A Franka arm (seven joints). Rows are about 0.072 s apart.
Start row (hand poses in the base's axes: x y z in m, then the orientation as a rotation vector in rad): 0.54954 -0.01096 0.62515 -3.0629 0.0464 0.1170
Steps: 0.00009 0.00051 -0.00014 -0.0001 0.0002 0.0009; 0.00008 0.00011 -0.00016 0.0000 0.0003 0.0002; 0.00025 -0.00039 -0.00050 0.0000 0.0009 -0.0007; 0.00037 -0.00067 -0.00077 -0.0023 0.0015 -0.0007; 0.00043 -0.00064 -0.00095 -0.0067 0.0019 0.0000; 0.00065 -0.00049 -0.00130 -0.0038 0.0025 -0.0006; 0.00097 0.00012 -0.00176 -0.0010 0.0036 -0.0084; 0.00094 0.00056 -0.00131 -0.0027 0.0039 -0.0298; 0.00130 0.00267 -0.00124 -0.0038 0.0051 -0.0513; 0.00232 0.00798 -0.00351 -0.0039 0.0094 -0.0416; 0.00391 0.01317 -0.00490 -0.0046 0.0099 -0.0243; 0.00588 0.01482 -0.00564 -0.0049 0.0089 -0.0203; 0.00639 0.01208 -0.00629 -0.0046 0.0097 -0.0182
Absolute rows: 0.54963 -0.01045 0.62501 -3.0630 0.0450 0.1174; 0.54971 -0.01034 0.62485 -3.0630 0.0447 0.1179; 0.54996 -0.01073 0.62435 -3.0629 0.0458 0.1192; 0.55033 -0.01140 0.62358 -3.0651 0.0471 0.1215; 0.55076 -0.01204 0.62263 -3.0717 0.0477 0.1245; 0.55141 -0.01253 0.62133 -3.0753 0.0490 0.1284; 0.55238 -0.01241 0.61957 -3.0756 0.0622 0.1335; 0.55332 -0.01185 0.61826 -3.0756 0.1084 0.1380; 0.55462 -0.00918 0.61702 -3.0732 0.1878 0.1433; 0.55694 -0.00120 0.61351 -3.0705 0.2526 0.1556; 0.56085 0.01197 0.60861 -3.0706 0.2911 0.1694; 0.56673 0.02679 0.60297 -3.0713 0.3235 0.1818; 0.57312 0.03887 0.59668 -3.0718 0.3527 0.1955
